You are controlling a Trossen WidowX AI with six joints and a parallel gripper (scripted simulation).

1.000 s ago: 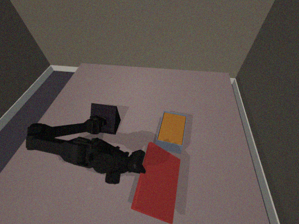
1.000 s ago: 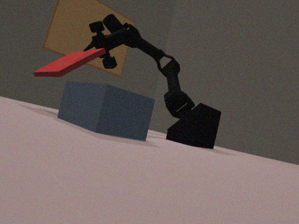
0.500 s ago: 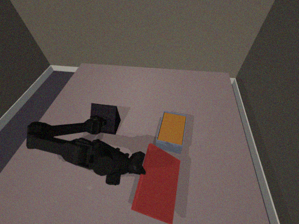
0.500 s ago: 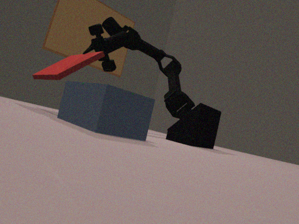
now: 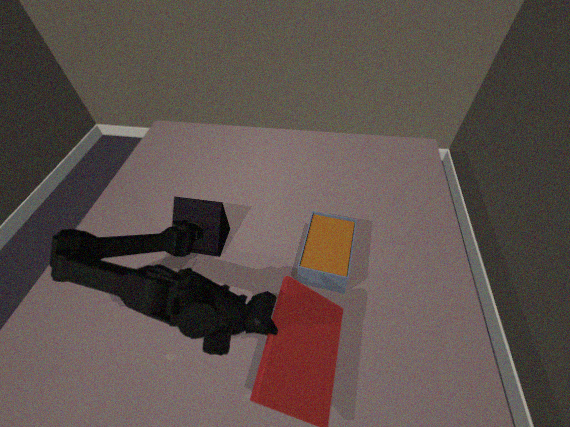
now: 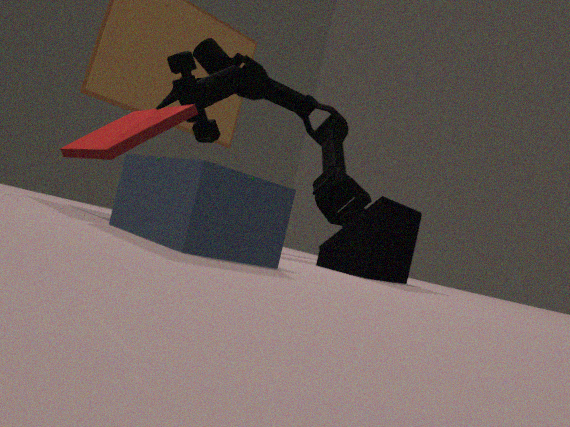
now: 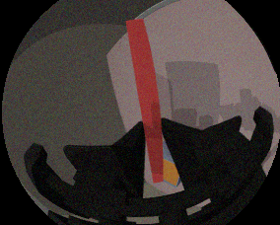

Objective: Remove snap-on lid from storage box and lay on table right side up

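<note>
Now: the red lid 60 mm ahead of my gripper tip, 50 mm below it and 10 mm to the right of it. Also, from my gripper tip: blue storage box: 290 mm to the left, 160 mm below, 120 mm ahead.
</note>
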